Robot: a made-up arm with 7 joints.
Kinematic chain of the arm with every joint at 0, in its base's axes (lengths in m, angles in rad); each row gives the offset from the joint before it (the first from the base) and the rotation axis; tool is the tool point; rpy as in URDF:
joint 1: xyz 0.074 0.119 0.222 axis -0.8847 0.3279 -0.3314
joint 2: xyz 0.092 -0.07 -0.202 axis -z
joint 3: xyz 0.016 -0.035 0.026 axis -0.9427 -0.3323 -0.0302
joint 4: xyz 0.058 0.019 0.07 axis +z
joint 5: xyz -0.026 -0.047 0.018 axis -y
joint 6: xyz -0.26 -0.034 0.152 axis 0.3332 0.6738 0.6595
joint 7: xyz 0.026 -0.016 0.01 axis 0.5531 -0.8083 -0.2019
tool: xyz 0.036 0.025 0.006 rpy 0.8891 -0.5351 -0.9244
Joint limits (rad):
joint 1: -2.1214..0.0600
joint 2: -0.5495..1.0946
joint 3: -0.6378..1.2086
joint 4: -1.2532..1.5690
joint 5: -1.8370..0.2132
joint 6: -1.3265..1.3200
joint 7: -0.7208..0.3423
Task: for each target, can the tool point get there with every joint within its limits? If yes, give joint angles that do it. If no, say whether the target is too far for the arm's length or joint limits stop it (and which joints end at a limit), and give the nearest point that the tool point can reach.
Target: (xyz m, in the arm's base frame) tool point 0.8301 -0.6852 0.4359
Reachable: no: too far | nearest point 0.4577 -0.2815 0.2357 | short by 0.585 m
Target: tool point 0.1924 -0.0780 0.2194
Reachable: yes | joints -1.2315 0.0900 -0.0309 -0.3932 -0.7585 -0.1707 -0.3660
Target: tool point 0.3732 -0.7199 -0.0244
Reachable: no: too far | nearest point 0.2852 -0.3974 0.0718 | short by 0.348 m
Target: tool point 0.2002 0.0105 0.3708
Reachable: yes | joints -1.5495 0.8904 0.6775 -0.3243 -1.0492 0.1532 -0.2596
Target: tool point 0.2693 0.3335 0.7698
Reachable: no: joint limits stop it (at a limit: joint 3, joint 4, joint 5, joint 6, joint 7) | nearest point 0.2571 0.2814 0.6717 | short by 0.112 m
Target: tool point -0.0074 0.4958 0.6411
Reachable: no: joint limits stop it (at a limit: joint 3, joint 4, joint 5, joint 6, joint 7) | nearest point 0.0197 0.4347 0.5851 | short by 0.087 m
